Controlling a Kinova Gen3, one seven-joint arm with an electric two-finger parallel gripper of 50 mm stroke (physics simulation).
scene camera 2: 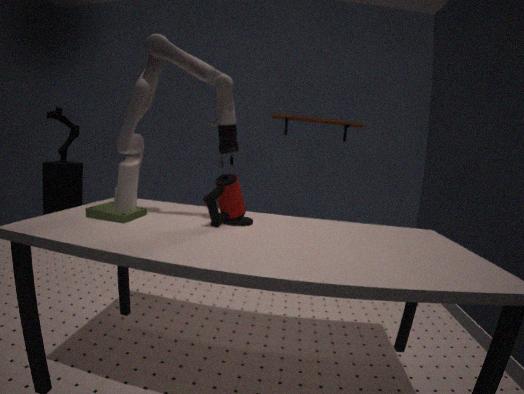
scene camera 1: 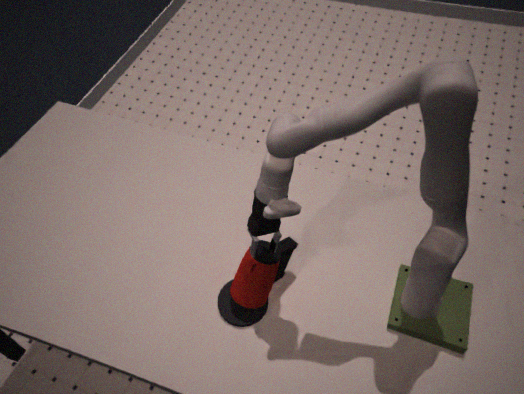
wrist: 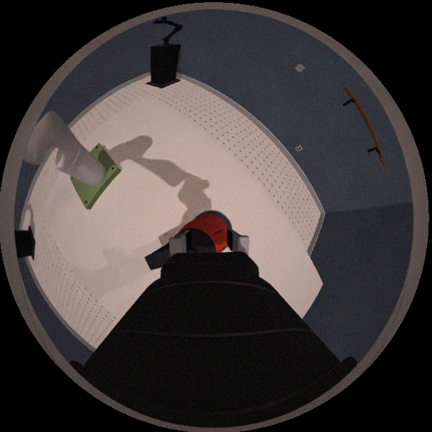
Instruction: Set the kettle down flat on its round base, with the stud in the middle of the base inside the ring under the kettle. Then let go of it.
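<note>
The red kettle (scene camera 1: 255,282) (scene camera 2: 231,197) (wrist: 212,225) with a black lid leans on the table, tilted towards its black handle (scene camera 1: 287,252) (scene camera 2: 212,205) (wrist: 157,257). In the scene camera 2 view the handle's lower end reaches the table top. The round black base (scene camera 1: 226,301) (scene camera 2: 247,221) (wrist: 226,220) lies flat, partly under the kettle's bottom and sticking out on the side away from the handle. The stud and the ring are hidden. My gripper (scene camera 1: 264,243) (scene camera 2: 226,162) (wrist: 209,237) is open and empty, pointing down, a little above the kettle's lid and apart from it.
The arm's green mounting plate (scene camera 1: 457,312) (scene camera 2: 116,215) (wrist: 89,196) stands on the table (scene camera 1: 125,200) (scene camera 2: 325,250), on the kettle's handle side. A wall shelf (scene camera 2: 317,120) and a small black arm on a black pedestal (scene camera 2: 62,187) (wrist: 164,62) are off the table.
</note>
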